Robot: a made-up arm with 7 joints. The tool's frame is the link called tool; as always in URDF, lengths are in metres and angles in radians.
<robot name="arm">
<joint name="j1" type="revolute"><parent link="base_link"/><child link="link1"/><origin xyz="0 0 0" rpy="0 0 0"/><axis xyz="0.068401 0.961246 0.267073"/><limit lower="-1.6" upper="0.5" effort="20" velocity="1.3"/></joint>
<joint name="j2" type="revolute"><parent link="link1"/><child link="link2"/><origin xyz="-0.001 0.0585 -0.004" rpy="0 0 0"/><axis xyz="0.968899 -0.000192 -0.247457"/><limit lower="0" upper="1.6" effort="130" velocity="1"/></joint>
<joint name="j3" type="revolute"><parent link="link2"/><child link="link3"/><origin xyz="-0.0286 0.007 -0.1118" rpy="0 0 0"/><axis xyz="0.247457 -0.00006 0.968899"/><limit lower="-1.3" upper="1.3" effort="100" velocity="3"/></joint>
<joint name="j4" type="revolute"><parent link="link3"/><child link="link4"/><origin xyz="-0.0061 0 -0.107" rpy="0 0 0"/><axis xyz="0.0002 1 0.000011"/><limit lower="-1.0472" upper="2.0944" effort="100" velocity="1.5"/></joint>
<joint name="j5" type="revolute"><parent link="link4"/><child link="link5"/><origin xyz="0.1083 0.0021 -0.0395" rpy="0 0 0"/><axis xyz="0.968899 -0.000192 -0.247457"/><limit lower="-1.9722" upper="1.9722" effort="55" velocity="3.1"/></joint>
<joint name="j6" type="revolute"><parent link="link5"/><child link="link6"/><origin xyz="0.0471 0 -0.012" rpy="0 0 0"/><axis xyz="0.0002 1 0.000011"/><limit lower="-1.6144" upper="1.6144" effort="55" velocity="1"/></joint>
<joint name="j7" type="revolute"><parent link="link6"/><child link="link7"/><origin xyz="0.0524 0 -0.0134" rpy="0 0 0"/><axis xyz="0.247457 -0.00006 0.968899"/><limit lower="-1.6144" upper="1.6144" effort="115" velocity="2"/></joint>
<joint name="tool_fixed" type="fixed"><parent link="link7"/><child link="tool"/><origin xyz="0 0 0" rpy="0 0.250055 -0.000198"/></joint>
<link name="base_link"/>
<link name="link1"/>
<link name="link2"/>
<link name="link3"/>
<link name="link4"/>
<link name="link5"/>
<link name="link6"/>
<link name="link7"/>
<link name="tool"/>
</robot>
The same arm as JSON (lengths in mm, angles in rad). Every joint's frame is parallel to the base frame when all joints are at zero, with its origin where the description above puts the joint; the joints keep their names.
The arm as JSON. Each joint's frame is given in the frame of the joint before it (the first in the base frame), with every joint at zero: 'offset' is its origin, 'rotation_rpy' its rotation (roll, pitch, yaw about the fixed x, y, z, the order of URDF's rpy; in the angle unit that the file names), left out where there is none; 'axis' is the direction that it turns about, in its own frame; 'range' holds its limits. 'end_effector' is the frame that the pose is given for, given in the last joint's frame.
{"length_unit": "mm", "angle_unit": "rad", "chain": [
  {"id": "j1", "offset": [0.0, 0.0, 0.0], "axis": [0.068403, 0.961235, 0.26711], "range": [-1.6, 0.5]},
  {"id": "j2", "offset": [-1.0, 58.5, -4.0], "axis": [0.968889, -0.0002, -0.247497], "range": [0.0, 1.6]},
  {"id": "j3", "offset": [-28.6, 7.0, -111.8], "axis": [0.247497, -0.0001, 0.968889], "range": [-1.3, 1.3]},
  {"id": "j4", "offset": [-6.1, 0.0, -107.0], "axis": [0.0002, 1.0, 0.0], "range": [-1.0472, 2.0944]},
  {"id": "j5", "offset": [108.3, 2.1, -39.5], "axis": [0.968889, -0.0002, -0.247497], "range": [-1.9722, 1.9722]},
  {"id": "j6", "offset": [47.1, 0.0, -12.0], "axis": [0.0002, 1.0, 0.0], "range": [-1.6144, 1.6144]},
  {"id": "j7", "offset": [52.4, 0.0, -13.4], "axis": [0.247497, -0.0001, 0.968889], "range": [-1.6144, 1.6144]}
], "end_effector": {"offset": [0.0, 0.0, 0.0], "rotation_rpy": [0.0, 0.2501, -0.0002]}}

